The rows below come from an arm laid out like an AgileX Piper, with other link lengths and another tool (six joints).
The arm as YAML. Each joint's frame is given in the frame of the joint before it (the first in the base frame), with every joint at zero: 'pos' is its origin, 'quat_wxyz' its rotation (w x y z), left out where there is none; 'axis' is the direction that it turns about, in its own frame. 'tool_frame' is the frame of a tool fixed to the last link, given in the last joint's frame.
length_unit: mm
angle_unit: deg
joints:
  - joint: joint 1
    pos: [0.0, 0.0, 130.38]
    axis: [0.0, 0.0, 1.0]
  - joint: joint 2
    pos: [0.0, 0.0, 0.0]
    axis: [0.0, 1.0, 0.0]
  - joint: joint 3
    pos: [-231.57, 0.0, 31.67]
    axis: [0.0, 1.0, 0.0]
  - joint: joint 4
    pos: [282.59, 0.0, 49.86]
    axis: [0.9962, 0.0, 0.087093]
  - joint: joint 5
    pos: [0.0, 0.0, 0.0]
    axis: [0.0, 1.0, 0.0]
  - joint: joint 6
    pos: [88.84, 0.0, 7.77]
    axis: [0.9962, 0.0, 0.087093]
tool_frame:
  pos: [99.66, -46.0, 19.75]
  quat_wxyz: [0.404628, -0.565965, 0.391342, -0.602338]
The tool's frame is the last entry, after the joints.
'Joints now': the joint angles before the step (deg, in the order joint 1, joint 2, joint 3, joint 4, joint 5, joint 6). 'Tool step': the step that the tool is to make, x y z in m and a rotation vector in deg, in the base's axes. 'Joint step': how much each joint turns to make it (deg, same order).
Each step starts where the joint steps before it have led.
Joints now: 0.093 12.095 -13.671 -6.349 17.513 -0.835
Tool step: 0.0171 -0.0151 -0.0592 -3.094 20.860 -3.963
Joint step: -0.010 17.416 -5.505 -8.459 9.535 5.773
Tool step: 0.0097 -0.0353 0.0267 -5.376 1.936 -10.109
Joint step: 0.007 9.938 -8.786 -20.670 5.295 18.768
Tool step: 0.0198 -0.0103 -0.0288 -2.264 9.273 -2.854
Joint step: 0.016 13.273 -4.763 -4.801 2.595 3.756
